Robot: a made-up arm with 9 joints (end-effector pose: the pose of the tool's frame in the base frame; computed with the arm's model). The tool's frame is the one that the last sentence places.
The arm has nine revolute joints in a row. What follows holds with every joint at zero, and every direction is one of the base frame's.
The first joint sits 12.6 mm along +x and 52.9 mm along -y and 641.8 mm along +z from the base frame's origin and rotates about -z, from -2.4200 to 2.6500 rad.
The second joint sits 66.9 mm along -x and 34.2 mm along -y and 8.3 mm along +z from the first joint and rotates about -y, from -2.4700 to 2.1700 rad.
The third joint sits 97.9 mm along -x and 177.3 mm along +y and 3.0 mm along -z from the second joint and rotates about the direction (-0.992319, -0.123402, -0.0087), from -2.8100 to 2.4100 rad.
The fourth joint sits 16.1 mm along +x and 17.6 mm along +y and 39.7 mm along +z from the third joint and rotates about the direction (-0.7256, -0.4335, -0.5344), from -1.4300 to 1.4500 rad.
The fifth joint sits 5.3 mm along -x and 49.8 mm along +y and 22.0 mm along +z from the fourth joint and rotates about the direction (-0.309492, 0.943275, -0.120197), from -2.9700 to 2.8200 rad.
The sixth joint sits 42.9 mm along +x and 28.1 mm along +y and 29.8 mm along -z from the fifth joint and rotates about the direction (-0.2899, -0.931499, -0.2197), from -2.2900 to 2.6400 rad.
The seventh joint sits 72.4 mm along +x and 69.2 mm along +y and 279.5 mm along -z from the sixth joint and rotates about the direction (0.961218, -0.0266, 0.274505), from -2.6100 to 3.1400 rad.
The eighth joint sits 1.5 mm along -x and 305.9 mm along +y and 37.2 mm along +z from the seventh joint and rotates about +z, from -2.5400 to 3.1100 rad.
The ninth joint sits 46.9 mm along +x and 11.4 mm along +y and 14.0 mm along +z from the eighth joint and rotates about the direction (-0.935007, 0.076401, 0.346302), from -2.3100 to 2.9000 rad.
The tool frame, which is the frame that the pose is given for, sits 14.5 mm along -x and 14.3 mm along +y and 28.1 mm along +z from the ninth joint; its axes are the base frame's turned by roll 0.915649, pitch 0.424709 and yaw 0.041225 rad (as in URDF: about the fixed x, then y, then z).
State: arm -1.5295 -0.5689 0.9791 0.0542 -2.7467 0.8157 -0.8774 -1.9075 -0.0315
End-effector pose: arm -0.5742 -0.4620 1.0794 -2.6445 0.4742 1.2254
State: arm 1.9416 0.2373 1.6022 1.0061 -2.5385 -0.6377 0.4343 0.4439 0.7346
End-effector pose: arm -0.1013 -0.0580 0.3287 2.6202 1.2772 -2.6204
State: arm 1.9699 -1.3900 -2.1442 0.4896 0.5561 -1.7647 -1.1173 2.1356 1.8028
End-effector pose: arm -0.3550 -0.2860 0.9552 2.9522 -0.5755 2.9473
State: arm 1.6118 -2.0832 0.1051 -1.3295 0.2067 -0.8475 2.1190 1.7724 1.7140
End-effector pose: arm 0.1522 -0.0188 0.7766 -0.7481 1.1003 1.8584
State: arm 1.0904 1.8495 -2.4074 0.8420 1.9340 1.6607 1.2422 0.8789 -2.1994
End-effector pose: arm 0.0878 0.2056 0.5431 2.2839 -0.4780 1.8360
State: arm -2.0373 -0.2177 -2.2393 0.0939 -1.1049 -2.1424 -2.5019 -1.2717 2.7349
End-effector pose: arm -0.1540 -0.5099 0.9728 -1.3651 0.4241 0.8595
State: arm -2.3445 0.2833 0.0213 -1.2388 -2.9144 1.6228 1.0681 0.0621 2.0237
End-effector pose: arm 0.2360 -0.3453 0.8107 1.0143 0.7003 -0.5295
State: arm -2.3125 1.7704 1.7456 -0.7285 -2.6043 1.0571 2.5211 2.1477 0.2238
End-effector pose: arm -0.0128 -0.4004 0.7125 1.0776 -0.9865 2.0808
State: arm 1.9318 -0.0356 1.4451 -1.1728 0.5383 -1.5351 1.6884 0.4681 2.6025
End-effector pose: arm 0.2703 0.0129 0.5652 2.7680 1.2746 0.6615
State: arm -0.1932 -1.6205 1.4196 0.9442 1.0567 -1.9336 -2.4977 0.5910 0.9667
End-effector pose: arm -0.5912 0.1132 1.0041 1.3640 -0.8629 -0.7952
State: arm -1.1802 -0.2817 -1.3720 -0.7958 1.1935 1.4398 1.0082 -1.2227 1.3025
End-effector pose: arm -0.2085 -0.1182 0.9407 2.0896 0.3146 2.4613
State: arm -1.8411 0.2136 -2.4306 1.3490 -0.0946 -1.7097 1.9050 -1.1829 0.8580
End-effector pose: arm -0.1500 -0.1949 0.6050 -1.6738 -1.3563 2.6010
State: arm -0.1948 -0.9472 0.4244 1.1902 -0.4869 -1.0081 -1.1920 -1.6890 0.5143
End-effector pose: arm -0.2391 -0.1773 0.2107 -1.8917 -1.2696 0.6797
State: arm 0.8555 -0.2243 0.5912 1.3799 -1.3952 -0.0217 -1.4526 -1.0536 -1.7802
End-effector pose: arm 0.6383 -0.1373 0.6717 -0.9053 -0.1674 2.1767
